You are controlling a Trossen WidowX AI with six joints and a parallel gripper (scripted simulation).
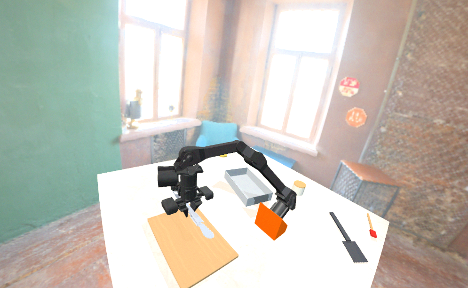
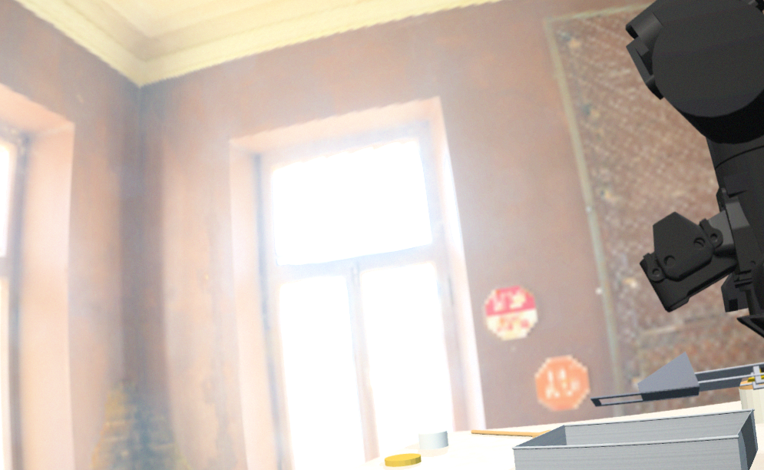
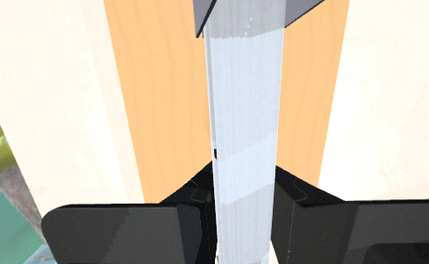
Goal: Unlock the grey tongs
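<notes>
Now: gripper tip 120 mm above the wooden board and 10 mm past it. The rest, counted from my gripper tip: dark spatula: 610 mm to the right, 470 mm behind, 120 mm below; grey roasting tin: 470 mm to the right, 130 mm ahead, 100 mm below; lidded jar: 740 mm to the right, 90 mm below, 90 mm behind.
</notes>
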